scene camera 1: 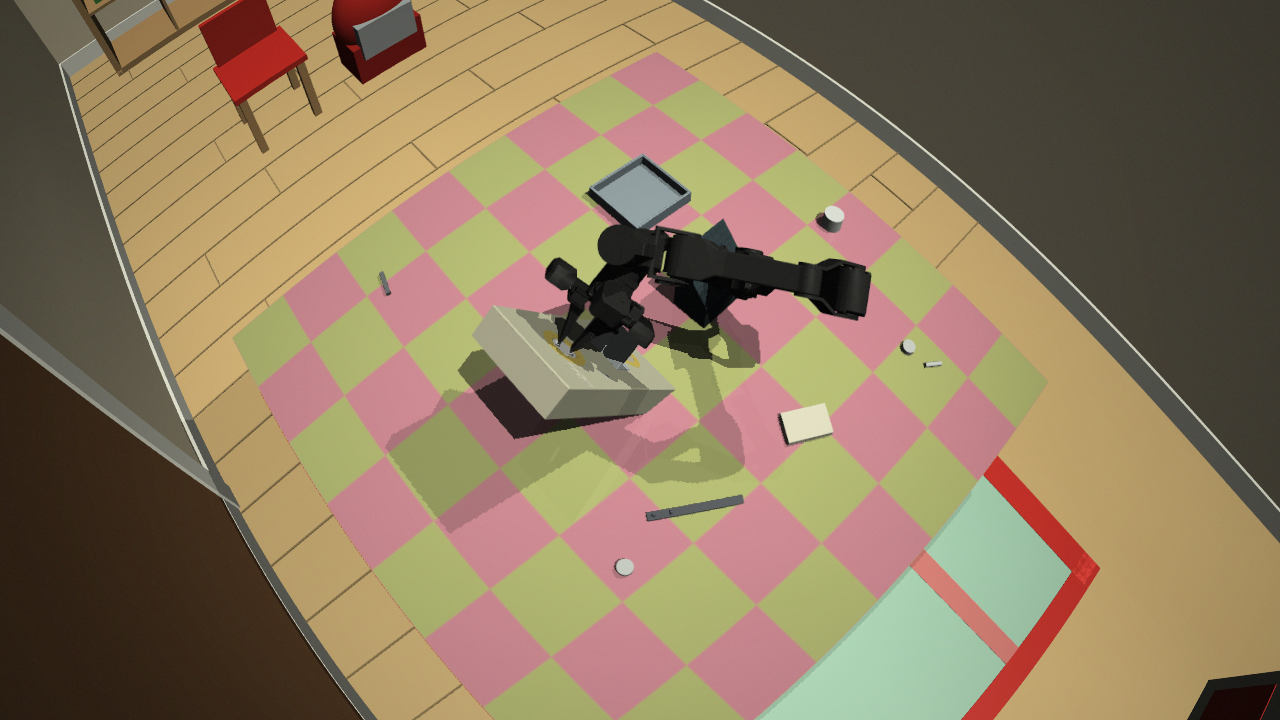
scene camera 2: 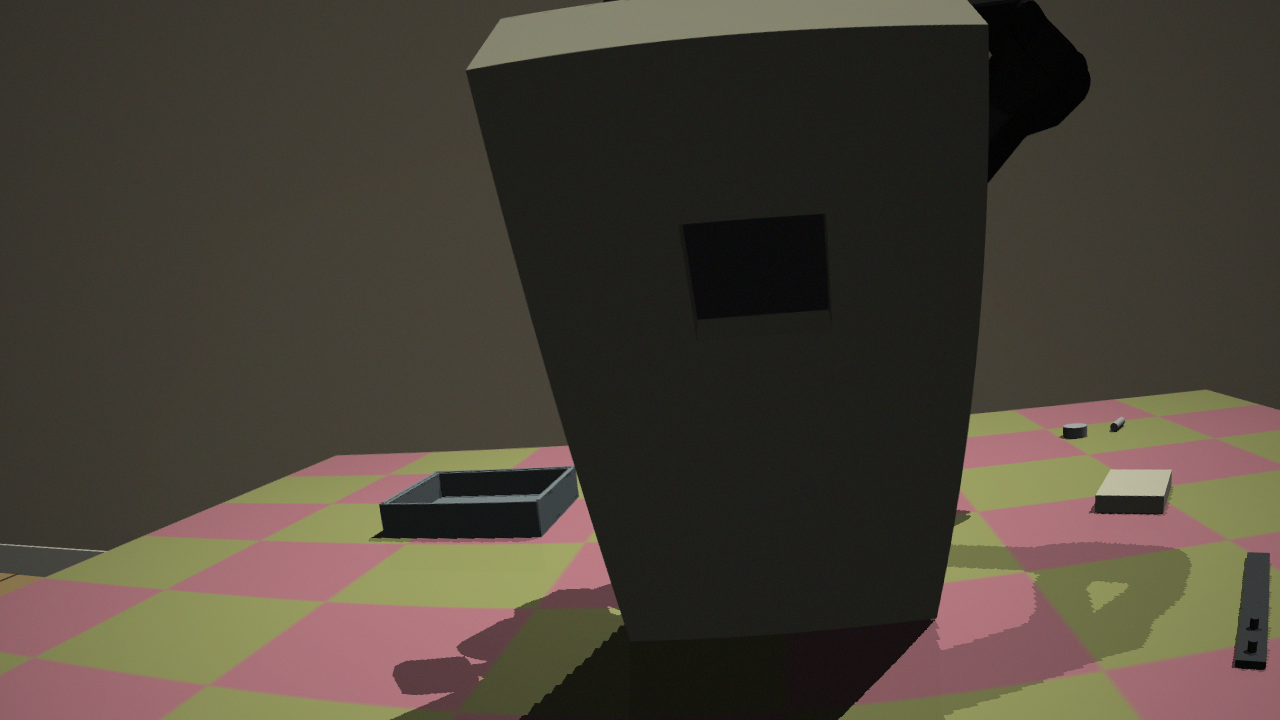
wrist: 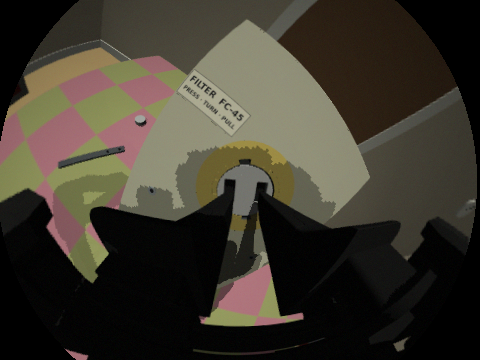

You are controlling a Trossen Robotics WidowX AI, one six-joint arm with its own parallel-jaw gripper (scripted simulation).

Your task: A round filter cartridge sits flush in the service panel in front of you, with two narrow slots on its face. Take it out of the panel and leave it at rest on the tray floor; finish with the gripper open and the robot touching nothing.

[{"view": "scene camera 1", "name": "my gripper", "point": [566, 345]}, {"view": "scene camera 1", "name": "dark bar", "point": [735, 500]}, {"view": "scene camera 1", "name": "beige block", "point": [809, 423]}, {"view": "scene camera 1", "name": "beige service panel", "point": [520, 342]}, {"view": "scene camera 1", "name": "grey tray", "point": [640, 194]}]
